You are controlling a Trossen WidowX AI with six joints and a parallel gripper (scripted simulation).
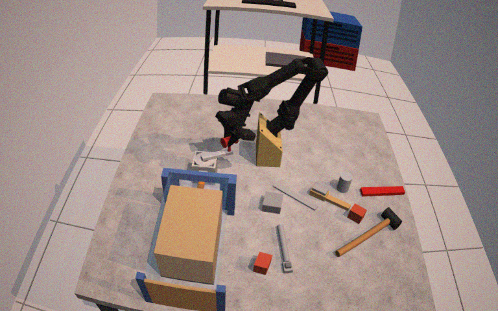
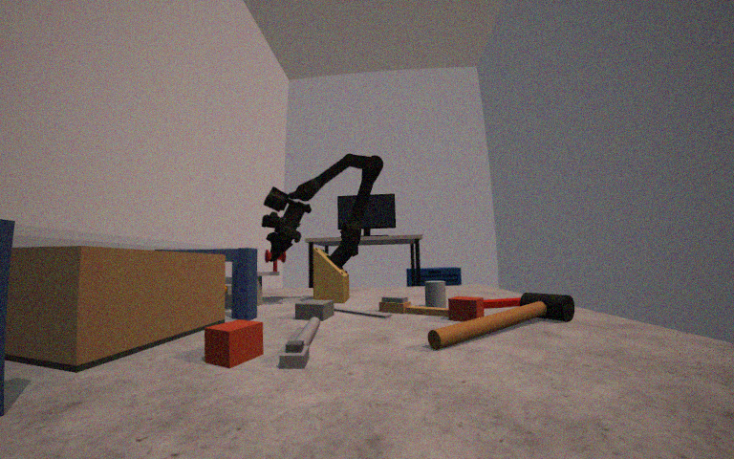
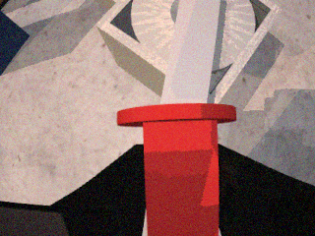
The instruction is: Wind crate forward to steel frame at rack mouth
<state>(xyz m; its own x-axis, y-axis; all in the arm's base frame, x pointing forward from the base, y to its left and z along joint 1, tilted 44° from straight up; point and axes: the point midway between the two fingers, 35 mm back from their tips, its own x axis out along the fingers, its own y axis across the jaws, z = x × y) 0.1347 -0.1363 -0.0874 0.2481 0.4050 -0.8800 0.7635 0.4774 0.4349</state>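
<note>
My gripper tip is now 10 mm short of the grey crank arm, 20 mm to the left of it and 30 mm above it. The rest, counted from my gripper tip: grey winch 30 mm ahead, 90 mm to the right, 100 mm below; red knob 10 mm behind, 10 mm to the left; blue frame 200 mm ahead, 80 mm to the right, 30 mm below.
</note>
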